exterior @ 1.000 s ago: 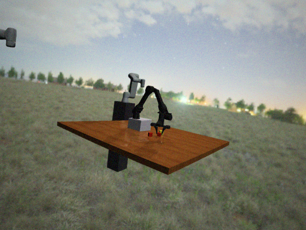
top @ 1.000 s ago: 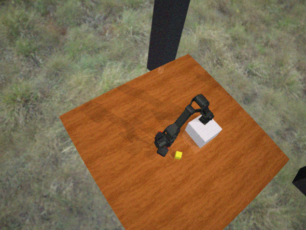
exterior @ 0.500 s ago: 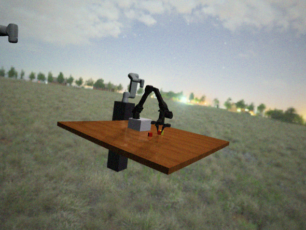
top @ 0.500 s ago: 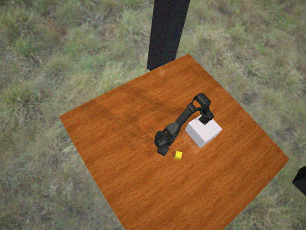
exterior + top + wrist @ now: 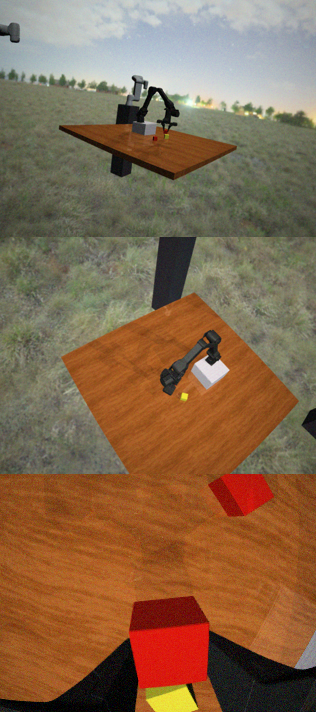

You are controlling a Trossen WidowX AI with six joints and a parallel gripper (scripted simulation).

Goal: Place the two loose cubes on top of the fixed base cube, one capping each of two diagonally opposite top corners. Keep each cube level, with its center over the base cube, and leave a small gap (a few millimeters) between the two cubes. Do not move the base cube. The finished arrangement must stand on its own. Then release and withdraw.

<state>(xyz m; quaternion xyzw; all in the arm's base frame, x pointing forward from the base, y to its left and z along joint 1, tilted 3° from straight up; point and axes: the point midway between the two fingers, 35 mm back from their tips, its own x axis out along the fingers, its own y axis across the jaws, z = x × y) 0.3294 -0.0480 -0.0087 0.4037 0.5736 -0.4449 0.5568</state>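
The yellow cube lies 3 cm behind my gripper tip, 10 cm to the left of it and 6 cm below it. Also, from my gripper tip: red cube: right at my gripper tip.
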